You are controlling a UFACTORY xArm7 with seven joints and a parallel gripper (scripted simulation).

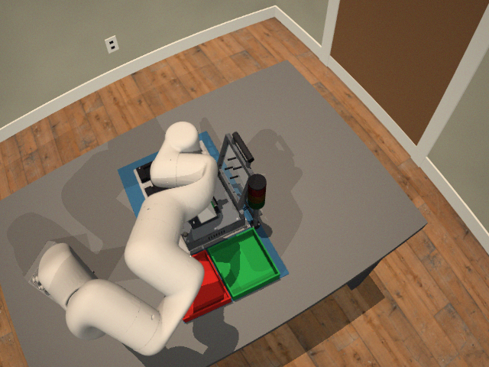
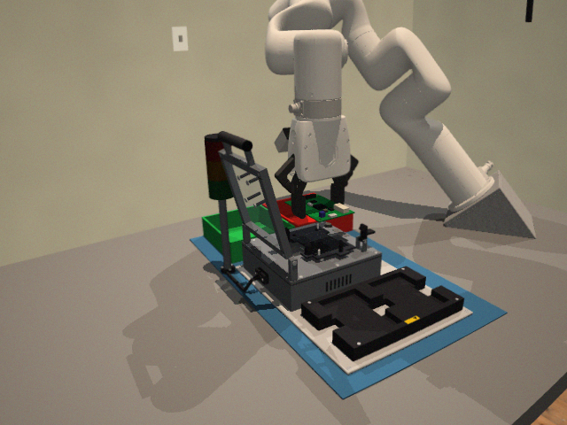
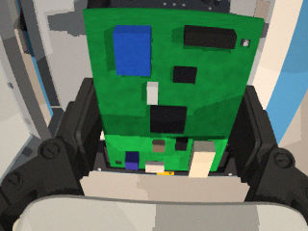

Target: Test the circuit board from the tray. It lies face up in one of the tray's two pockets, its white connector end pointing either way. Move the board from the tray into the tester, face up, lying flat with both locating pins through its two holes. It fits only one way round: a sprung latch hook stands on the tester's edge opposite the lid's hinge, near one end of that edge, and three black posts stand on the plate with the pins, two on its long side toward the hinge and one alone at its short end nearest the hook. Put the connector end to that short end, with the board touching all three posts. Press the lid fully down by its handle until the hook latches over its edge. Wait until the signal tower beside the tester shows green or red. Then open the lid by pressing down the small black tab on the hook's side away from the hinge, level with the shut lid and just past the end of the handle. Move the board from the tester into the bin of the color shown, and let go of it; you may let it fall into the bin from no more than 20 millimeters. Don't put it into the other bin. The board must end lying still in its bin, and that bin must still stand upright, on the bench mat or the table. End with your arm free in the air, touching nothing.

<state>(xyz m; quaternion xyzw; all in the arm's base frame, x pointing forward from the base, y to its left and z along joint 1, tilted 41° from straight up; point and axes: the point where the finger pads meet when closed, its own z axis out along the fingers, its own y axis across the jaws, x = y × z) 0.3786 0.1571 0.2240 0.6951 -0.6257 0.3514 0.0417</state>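
My gripper is now 7 cm above the tester plate, 1 cm to the right of it and 1 cm short of it. The rest, counted from my hand: clear lid (13 cm ahead, 5 cm above); green bin (20 cm to the right, 12 cm below, 4 cm ahead); latch hook (6 cm to the left, 6 cm behind, 5 cm below).
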